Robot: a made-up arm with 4 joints. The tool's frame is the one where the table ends. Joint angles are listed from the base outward.
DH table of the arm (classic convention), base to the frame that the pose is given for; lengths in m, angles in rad. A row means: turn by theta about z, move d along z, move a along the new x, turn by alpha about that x. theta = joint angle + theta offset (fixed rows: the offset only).
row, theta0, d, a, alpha
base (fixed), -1.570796, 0.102, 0, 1.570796
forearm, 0, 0.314, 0.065, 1.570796
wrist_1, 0, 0.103, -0.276, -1.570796
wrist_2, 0, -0.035, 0.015, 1.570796
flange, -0.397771, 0, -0.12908, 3.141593
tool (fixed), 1.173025, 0.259, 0, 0
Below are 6 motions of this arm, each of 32 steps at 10 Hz.
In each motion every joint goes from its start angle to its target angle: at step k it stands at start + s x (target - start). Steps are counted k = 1, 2, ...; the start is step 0. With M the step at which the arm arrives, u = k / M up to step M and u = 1 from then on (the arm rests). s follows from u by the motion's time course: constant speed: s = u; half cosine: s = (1 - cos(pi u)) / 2; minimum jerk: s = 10 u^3 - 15 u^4 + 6 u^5.
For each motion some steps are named. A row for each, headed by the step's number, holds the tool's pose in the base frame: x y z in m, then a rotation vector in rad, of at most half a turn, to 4 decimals.
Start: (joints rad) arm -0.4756 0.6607 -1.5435 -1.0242
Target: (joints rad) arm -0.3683 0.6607 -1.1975 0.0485
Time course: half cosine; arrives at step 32
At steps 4, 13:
4: -0.3757 0.0424 0.0302 1.4591 -1.2154 -0.0137
13: -0.3575 0.0094 0.0902 1.5370 -0.8823 -0.2114

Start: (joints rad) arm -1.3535 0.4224 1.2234 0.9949
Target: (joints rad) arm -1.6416 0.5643 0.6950 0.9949
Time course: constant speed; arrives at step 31
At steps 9, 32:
9: 0.0269 0.1088 0.4671 0.1112 0.5918 -1.1118
32: 0.0509 -0.0590 0.4090 0.5849 0.9671 -1.1225

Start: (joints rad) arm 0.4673 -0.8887 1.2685 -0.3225
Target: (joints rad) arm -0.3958 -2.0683 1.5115 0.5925
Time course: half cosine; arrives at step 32
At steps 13, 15, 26, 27, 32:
13: -0.8501 0.0396 -0.0556 -1.2762 -0.8012 1.1755
15: -0.8593 0.0009 -0.0580 -1.1323 -0.9712 1.1484
26: -0.8342 -0.1555 -0.1559 -0.2990 -1.6667 0.8860
27: -0.8297 -0.1612 -0.1646 -0.2483 -1.6974 0.8673
32: -0.8182 -0.1729 -0.1860 -0.1278 -1.7663 0.8228

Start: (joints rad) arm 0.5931 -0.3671 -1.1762 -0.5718
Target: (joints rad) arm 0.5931 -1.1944 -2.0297 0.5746
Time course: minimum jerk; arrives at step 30
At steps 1, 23, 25, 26, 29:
1: -0.4019 -0.0014 0.1633 0.6505 0.1169 0.7870
23: -0.2884 -0.0757 0.0386 0.8958 1.3949 -0.0082
25: -0.2873 -0.0764 0.0233 0.8646 1.4817 -0.0548
26: -0.2872 -0.0765 0.0183 0.8536 1.5093 -0.0696
29: -0.2873 -0.0767 0.0124 0.8400 1.5413 -0.0867

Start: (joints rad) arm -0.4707 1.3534 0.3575 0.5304
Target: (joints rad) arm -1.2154 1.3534 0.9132 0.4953
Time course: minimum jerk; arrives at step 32
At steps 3, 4, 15, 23, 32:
3: 0.1593 -0.0577 0.1840 -0.0548 0.5965 -1.7518
4: 0.1603 -0.0576 0.1828 -0.0552 0.6042 -1.7479
15: 0.2008 -0.0349 0.1323 -0.0661 0.9399 -1.5130
23: 0.2278 0.0144 0.1008 -0.0550 1.1950 -1.2038
32: 0.2336 0.0349 0.0968 -0.0461 1.2600 -1.0884

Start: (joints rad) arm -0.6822 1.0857 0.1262 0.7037
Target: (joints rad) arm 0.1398 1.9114 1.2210 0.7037
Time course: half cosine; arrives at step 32
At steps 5, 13, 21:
5: 0.1081 -0.0369 0.2372 0.2308 0.6158 -1.7267
13: 0.1885 -0.0657 0.1498 -0.3367 0.5850 -1.9189
21: 0.2212 -0.2019 0.0510 -0.9953 0.6385 -2.1429

